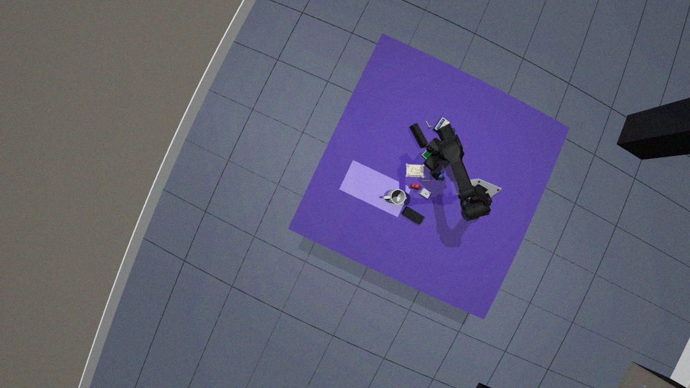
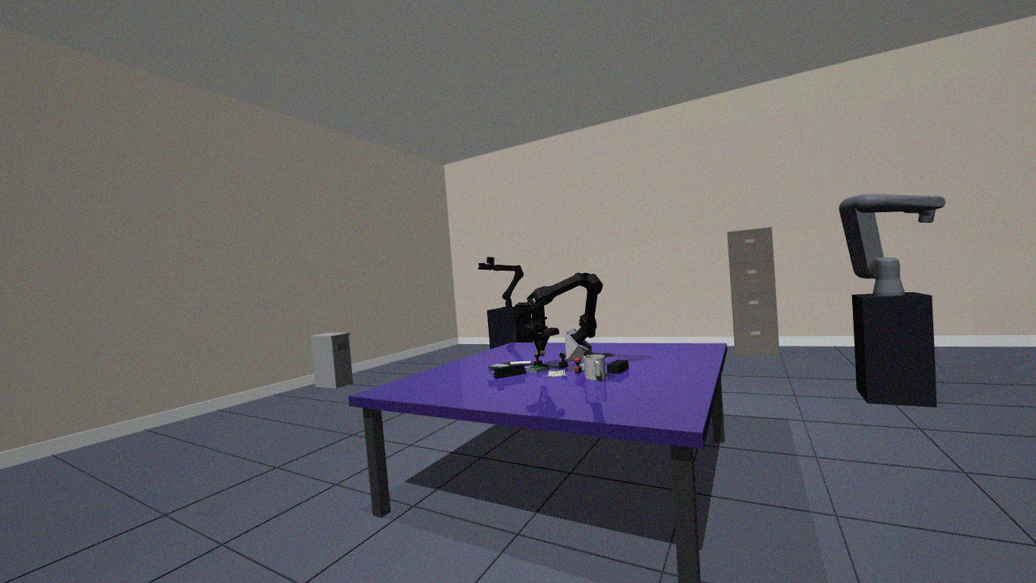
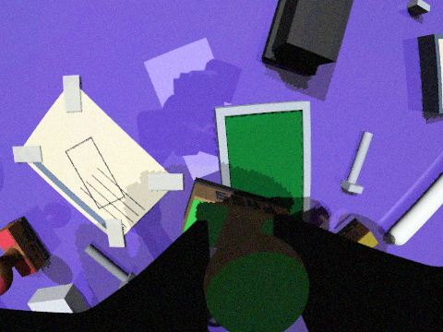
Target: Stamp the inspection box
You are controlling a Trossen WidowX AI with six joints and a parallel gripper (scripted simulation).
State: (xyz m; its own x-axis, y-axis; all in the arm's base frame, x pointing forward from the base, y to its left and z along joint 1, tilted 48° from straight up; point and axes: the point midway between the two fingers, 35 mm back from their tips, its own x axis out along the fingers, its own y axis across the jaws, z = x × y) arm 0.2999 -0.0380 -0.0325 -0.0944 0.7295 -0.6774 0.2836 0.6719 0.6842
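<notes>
My gripper tip is 30 mm short of the cream card, 80 mm to the right of it and 90 mm above it. Also, from my gripper tip: green ink pad 10 mm behind, 30 mm to the right, 90 mm below; then green stamp right at my gripper tip; then blue stamp 100 mm behind, 60 mm to the left, 70 mm below.
</notes>
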